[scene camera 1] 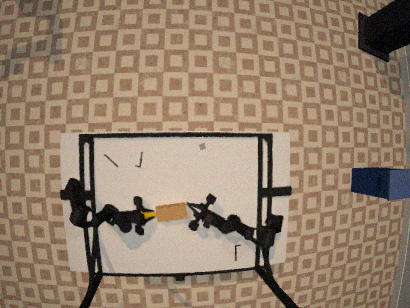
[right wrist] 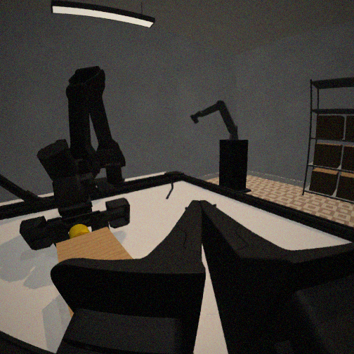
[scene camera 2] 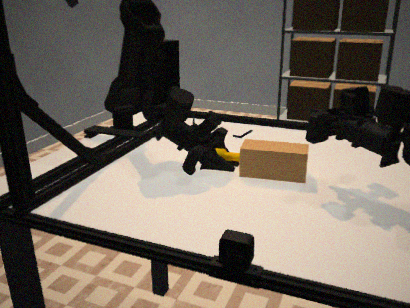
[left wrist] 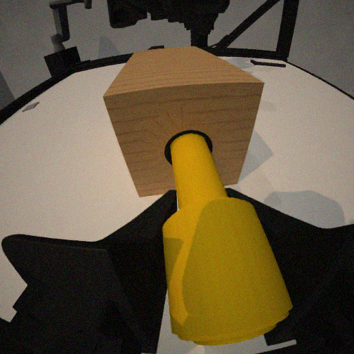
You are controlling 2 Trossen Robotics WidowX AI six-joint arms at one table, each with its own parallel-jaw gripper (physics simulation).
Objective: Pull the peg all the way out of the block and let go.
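Frame: origin at the left arm's base, x back, y left, z down, level; millimetres.
Seen in the pictures: left gripper, between the fingertips: point(scene camera 1: 154, 214) point(scene camera 2: 236, 167); right gripper, between the fingertips: point(scene camera 1: 186, 203) point(scene camera 2: 311, 110); left arm's base, origin of its link: point(scene camera 1: 75, 186) point(scene camera 2: 123, 128); right arm's base, origin of its link: point(scene camera 1: 271, 220).
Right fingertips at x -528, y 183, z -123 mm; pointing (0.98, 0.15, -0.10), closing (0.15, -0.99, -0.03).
Pixels of each thing's top centre, then the offset from my right fingertips to it. "spot": a spot on its surface instead.
- wooden block, centre of its top: point(scene camera 2: 274, 146) point(scene camera 1: 171, 213) dx +33, dy -86, dz +73 mm
- yellow peg, centre of its top: point(scene camera 2: 236, 150) dx +107, dy -133, dz +91 mm
- small grey square, a spot on its surface: point(scene camera 1: 202, 146) spot: dx +24, dy +270, dz +139 mm
- black box-shaped part, a spot on its surface: point(scene camera 2: 236, 250) spot: dx -158, dy -413, dz +104 mm
The wooden block point(scene camera 1: 171, 212) point(scene camera 2: 274, 161) point(left wrist: 185, 122) point(right wrist: 95, 242) lies on the table between the two arms. A yellow peg point(scene camera 2: 228, 155) point(left wrist: 227, 260) point(right wrist: 79, 230) has a wide handle and a narrower shaft; in the left wrist view the shaft's far end is in the hole in the block's face. My left gripper point(scene camera 1: 152, 215) point(left wrist: 199, 195) is shut on the peg, its fingertips at the shaft close to that face. My right gripper point(scene camera 1: 190, 204) point(scene camera 2: 313, 134) point(right wrist: 197, 206) is shut and empty, near the block's right end in scene camera 1. How much shaft is inside is hidden.
A black rail frame point(scene camera 1: 177, 135) point(scene camera 2: 120, 241) surrounds the table. A small grey square point(scene camera 1: 202, 146) point(left wrist: 31, 106) and thin black angled pieces point(scene camera 1: 111, 160) point(scene camera 1: 236, 246) lie on the table. A black box-shaped part point(scene camera 2: 236, 250) stands on the front rail.
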